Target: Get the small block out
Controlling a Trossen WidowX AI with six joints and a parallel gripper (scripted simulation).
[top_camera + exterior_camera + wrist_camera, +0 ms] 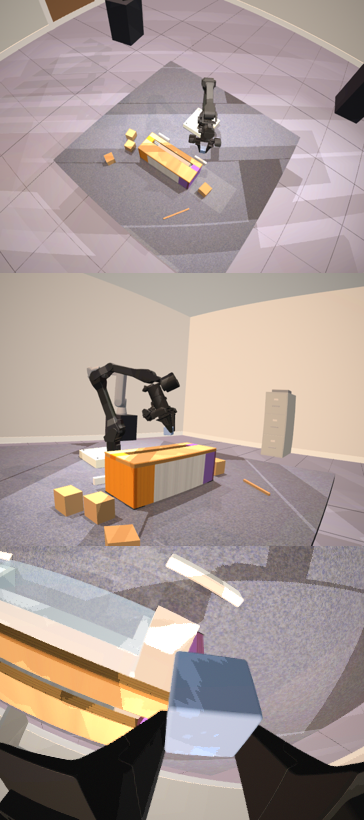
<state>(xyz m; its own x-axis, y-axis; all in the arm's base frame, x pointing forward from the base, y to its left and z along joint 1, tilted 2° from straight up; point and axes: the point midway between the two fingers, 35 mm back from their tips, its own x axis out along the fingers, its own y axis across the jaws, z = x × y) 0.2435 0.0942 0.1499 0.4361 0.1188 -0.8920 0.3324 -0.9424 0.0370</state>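
Now: gripper tip 20 mm past the pale blue block and 10 mm to the left of it. The rest, counted from my gripper tip: box (60 mm ahead, 160 mm to the right, 110 mm below); then thin stick (360 mm ahead, 20 mm to the left, 160 mm below).
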